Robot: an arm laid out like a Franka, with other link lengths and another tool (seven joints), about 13 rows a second.
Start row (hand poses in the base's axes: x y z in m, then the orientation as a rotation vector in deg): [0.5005 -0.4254 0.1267 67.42 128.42 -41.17]
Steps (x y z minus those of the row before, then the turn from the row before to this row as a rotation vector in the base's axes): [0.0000 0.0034 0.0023 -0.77 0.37 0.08]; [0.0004 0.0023 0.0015 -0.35 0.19 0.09]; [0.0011 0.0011 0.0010 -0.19 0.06 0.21]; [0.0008 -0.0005 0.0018 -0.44 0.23 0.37]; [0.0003 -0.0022 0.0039 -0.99 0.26 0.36]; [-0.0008 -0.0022 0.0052 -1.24 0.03 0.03]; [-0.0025 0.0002 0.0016 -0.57 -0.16 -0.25]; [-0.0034 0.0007 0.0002 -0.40 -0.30 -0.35]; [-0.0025 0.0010 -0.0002 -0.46 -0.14 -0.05]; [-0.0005 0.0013 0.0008 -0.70 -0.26 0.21]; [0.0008 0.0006 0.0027 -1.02 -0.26 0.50]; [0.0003 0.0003 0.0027 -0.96 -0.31 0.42]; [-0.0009 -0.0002 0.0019 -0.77 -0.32 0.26]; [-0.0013 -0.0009 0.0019 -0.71 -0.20 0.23]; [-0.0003 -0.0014 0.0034 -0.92 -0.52 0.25]
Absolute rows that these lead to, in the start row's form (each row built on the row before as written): [0.5005 -0.4220 0.1290 66.92 128.29 -42.21]; [0.5009 -0.4197 0.1305 66.62 128.27 -42.68]; [0.5020 -0.4186 0.1315 66.27 128.29 -42.84]; [0.5028 -0.4191 0.1333 65.59 128.36 -43.32]; [0.5031 -0.4213 0.1372 64.66 128.10 -44.39]; [0.5023 -0.4235 0.1424 64.04 127.36 -45.68]; [0.4998 -0.4233 0.1440 64.10 126.77 -46.25]; [0.4964 -0.4226 0.1442 64.38 126.13 -46.59]; [0.4939 -0.4216 0.1440 64.24 125.70 -46.97]; [0.4934 -0.4203 0.1448 63.70 125.12 -47.40]; [0.4942 -0.4197 0.1475 62.66 124.44 -48.02]; [0.4945 -0.4194 0.1502 61.76 123.72 -48.57]; [0.4936 -0.4196 0.1521 61.14 123.06 -48.99]; [0.4923 -0.4205 0.1540 60.56 122.52 -49.44]; [0.4920 -0.4219 0.1574 59.92 121.59 -49.86]
